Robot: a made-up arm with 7 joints.
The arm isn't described. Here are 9 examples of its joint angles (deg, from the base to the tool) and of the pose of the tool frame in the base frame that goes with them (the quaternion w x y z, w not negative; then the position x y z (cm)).
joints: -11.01 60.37 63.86 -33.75 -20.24 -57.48 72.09
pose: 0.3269 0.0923 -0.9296 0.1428 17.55 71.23 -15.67
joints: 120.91 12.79 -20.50 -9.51 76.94 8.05 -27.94
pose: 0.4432 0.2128 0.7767 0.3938 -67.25 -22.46 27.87
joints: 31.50 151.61 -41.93 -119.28 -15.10 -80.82 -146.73
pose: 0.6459 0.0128 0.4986 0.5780 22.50 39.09 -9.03
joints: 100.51 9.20 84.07 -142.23 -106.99 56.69 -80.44
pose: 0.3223 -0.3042 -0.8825 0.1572 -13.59 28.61 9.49
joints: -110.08 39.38 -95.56 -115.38 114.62 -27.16 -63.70
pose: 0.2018 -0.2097 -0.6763 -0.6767 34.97 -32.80 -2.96
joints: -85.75 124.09 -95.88 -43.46 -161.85 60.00 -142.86
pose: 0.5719 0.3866 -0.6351 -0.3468 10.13 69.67 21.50
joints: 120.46 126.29 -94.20 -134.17 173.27 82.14 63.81
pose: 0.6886 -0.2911 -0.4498 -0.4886 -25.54 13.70 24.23
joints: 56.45 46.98 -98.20 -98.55 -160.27 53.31 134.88
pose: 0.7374 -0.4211 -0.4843 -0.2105 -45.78 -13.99 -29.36
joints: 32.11 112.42 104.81 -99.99 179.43 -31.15 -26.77
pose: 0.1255 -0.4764 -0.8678 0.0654 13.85 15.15 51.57
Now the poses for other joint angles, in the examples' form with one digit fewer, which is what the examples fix.
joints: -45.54 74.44 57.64 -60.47 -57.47 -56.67 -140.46
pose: 0.267 -0.784 -0.543 0.137 20.6 60.0 29.3
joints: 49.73 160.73 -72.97 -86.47 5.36 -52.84 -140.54
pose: 0.427 0.333 0.008 0.841 13.6 57.7 15.5
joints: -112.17 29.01 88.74 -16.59 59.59 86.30 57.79
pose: 0.392 -0.894 0.210 0.057 67.3 11.6 33.7
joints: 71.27 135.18 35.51 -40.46 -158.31 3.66 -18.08
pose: 0.590 -0.052 -0.661 0.460 47.8 55.0 13.3
